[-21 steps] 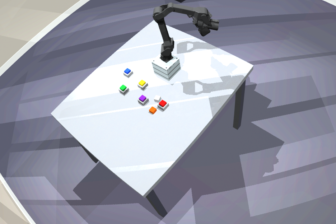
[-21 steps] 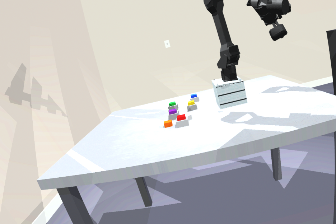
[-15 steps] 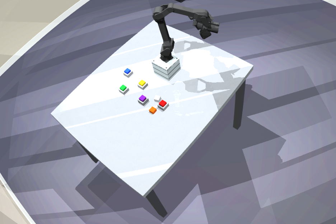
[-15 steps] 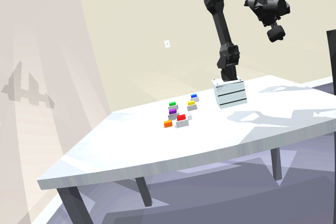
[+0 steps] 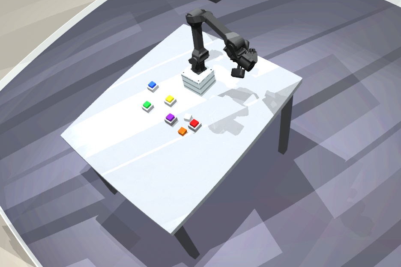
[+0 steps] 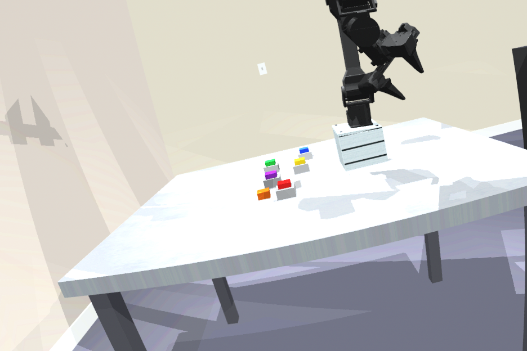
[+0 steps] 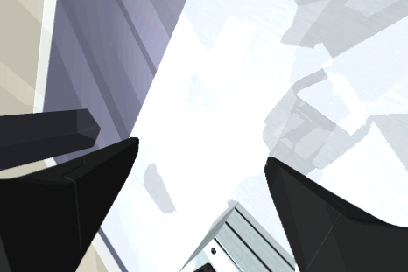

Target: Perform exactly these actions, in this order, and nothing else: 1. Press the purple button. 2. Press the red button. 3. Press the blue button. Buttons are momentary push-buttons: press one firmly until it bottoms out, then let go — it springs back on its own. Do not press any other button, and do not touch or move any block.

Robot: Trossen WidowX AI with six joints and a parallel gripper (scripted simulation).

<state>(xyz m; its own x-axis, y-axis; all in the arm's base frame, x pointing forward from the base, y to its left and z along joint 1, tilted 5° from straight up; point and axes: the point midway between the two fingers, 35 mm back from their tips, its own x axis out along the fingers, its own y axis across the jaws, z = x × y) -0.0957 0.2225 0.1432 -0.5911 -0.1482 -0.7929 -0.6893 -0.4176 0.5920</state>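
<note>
The purple button lies 40 cm ahead of my gripper tip, 17 cm below it and 15 cm to the right of it. Round my gripper tip: red button: 35 cm ahead, 17 cm below, 3 cm to the right; then small white block: 34 cm ahead, 20 cm below, 10 cm to the right; then yellow button: 33 cm ahead, 25 cm to the right, 17 cm below.
</note>
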